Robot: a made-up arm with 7 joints. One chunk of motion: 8 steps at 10 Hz.
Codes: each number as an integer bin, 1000 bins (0 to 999) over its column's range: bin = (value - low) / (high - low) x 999, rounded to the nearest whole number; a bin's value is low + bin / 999 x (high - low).
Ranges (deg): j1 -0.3..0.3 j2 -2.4..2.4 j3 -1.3..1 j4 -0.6..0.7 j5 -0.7..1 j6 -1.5..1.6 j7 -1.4..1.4
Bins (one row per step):
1: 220 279 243 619 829 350 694
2: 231 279 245 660 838 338 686
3: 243 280 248 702 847 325 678
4: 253 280 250 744 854 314 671
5: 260 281 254 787 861 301 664
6: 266 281 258 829 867 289 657
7: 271 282 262 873 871 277 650
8: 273 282 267 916 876 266 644
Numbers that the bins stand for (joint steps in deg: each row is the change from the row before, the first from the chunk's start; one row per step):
1: -0.168 -1.059 -0.741 0.206 0.711 -0.414 0.545
2: -0.161 -1.059 -0.736 0.259 0.726 -0.451 0.523
3: -0.154 -1.055 -0.729 0.314 0.741 -0.491 0.500
4: -0.148 -1.055 -0.724 0.368 0.753 -0.526 0.481
5: -0.144 -1.050 -0.715 0.424 0.765 -0.566 0.461
6: -0.140 -1.050 -0.706 0.479 0.775 -0.603 0.441
7: -0.137 -1.045 -0.697 0.536 0.782 -0.640 0.422
8: -0.136 -1.045 -0.685 0.592 0.791 -0.675 0.405

